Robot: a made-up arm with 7 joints.
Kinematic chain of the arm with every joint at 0, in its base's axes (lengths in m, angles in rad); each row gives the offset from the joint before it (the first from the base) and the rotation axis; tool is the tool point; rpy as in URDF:
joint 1: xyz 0 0 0.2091 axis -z
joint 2: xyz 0 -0.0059 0.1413 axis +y
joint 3: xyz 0 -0.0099 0.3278 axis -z
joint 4: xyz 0 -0.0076 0.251 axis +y
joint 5: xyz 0 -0.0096 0.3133 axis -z
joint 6: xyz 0 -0.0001 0.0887 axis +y
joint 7: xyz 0 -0.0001 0.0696 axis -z
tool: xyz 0 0 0 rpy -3.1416 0 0
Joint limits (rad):
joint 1: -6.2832..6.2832
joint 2: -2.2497..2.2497
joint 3: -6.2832..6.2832
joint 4: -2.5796..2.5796
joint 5: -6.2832..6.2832
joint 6: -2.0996..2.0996
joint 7: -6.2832..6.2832
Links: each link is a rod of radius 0.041 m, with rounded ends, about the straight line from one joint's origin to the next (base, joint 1, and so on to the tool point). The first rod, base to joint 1, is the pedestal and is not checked.
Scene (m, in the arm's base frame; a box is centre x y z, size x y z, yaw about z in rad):
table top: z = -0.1
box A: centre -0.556 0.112 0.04 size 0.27 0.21 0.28 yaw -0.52
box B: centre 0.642 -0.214 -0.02 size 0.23 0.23 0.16 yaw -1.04
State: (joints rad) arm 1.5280 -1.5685 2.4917 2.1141 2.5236 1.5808 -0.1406
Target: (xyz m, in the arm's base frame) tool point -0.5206 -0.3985 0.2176
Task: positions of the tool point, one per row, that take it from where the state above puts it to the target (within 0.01 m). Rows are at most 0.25 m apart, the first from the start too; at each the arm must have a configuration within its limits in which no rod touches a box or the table.
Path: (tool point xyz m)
1: -0.3734 0.3321 0.1688
2: -0.4577 0.1740 0.3174
3: -0.4364 -0.0085 0.4463
4: -0.3191 -0.1517 0.5393
5: -0.4223 -0.2237 0.4783
6: -0.4961 -0.3094 0.3694
7: -0.5206 -0.3985 0.2176

